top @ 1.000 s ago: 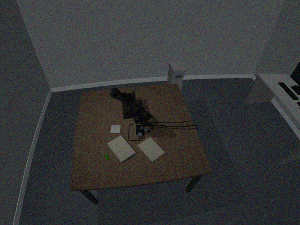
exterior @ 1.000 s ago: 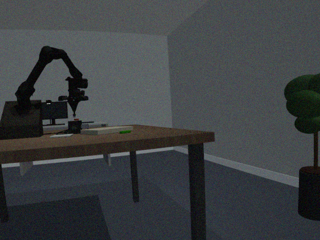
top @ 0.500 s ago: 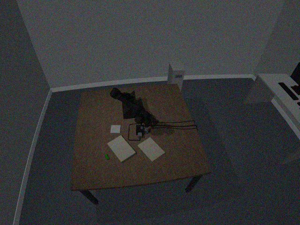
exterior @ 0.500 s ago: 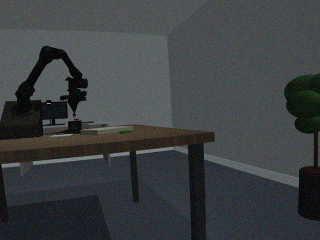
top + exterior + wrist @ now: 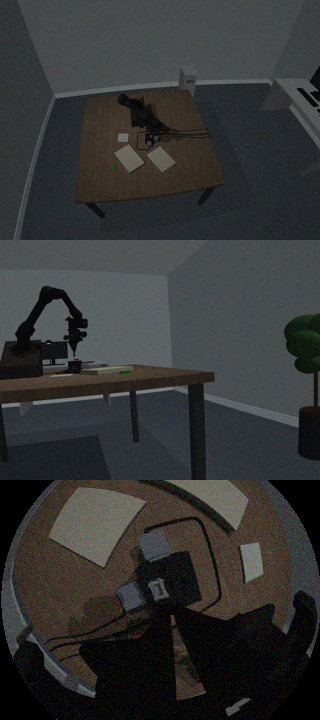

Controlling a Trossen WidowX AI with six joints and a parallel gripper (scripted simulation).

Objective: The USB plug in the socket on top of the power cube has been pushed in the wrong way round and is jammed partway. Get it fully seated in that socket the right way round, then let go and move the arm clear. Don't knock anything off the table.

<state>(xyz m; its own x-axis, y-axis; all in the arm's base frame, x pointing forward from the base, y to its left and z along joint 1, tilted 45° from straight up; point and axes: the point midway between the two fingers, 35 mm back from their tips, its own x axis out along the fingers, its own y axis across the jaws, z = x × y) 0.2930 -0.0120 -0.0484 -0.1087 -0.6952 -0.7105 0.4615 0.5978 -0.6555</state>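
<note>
Right now my gripper tip is 20 mm above the USB plug. Round my gripper tip: white card 250 mm to the right, 130 mm below, 100 mm behind; green block 390 mm to the right, 210 mm ahead, 130 mm below.
</note>
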